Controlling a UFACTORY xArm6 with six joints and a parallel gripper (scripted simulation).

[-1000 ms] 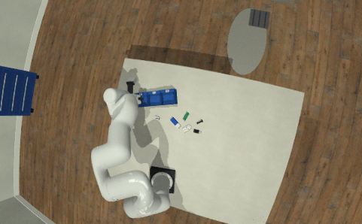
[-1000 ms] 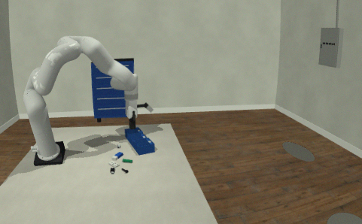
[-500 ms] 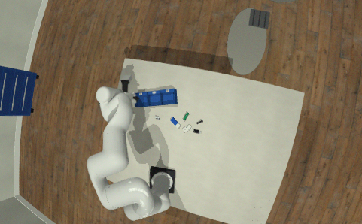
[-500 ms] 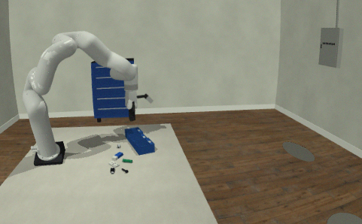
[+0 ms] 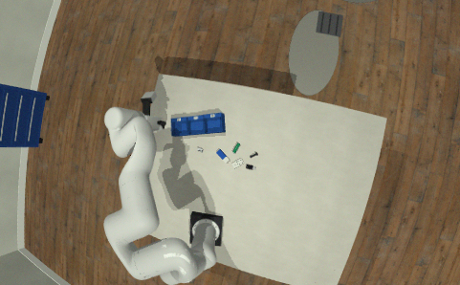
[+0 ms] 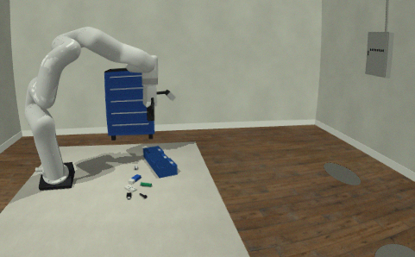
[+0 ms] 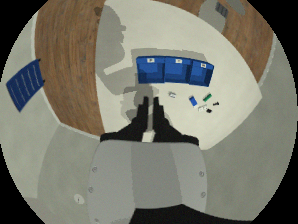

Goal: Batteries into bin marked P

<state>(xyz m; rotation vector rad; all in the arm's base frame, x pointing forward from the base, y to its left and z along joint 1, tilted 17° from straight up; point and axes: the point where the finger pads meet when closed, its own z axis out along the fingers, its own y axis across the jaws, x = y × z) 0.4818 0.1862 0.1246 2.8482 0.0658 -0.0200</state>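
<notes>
The green battery lies 90 mm behind my hand, 260 mm to the right of it and 210 mm below it. Also, from my hand: grey piece 100 mm behind, 100 mm to the right, 210 mm below; blue-and-white cylinder 130 mm behind, 210 mm to the right, 210 mm below; blue bin 10 mm ahead, 80 mm to the right, 190 mm below.
</notes>
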